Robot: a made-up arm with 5 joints.
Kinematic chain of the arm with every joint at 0, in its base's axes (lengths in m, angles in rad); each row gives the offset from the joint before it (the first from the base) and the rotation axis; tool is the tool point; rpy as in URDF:
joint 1: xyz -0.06 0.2 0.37 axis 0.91 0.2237 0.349
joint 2: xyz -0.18 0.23 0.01 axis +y
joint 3: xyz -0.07 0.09 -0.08 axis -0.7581 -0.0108 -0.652
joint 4: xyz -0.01 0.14 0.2 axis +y
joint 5: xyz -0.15 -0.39 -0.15 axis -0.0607 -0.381 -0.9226
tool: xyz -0.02 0.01 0.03 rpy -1.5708 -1.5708 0
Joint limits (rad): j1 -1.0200..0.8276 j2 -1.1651..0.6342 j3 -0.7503..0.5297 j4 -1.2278..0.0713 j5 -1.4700..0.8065
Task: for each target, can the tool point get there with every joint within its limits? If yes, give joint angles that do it. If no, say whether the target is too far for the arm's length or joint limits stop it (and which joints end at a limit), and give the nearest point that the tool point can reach.
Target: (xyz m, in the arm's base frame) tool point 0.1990 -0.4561 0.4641
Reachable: no: joint limits stop it (at a limit: joint 1, joint 2, joint 3) | nearest point -0.0948 0.1114 0.2468 | short by 0.675 m
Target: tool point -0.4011 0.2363 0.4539
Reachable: yes | joints 0.3281 0.2056 0.4044 -0.8721 -0.7762
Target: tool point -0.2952 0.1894 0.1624
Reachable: yes | joints -0.6121 -0.1884 -0.6238 -0.1822 -0.1098
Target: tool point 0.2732 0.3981 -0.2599
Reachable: no: joint limits stop it (at a limit: joint 3, joint 4, joint 5) | nearest point -0.0444 0.2405 0.1370 | short by 0.532 m
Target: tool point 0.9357 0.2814 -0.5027
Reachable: no: too far | nearest point 0.0076 0.2182 0.1791 | short by 1.153 m
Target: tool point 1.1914 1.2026 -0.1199
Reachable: no: too far | nearest point 0.0217 0.3194 0.2628 | short by 1.515 m
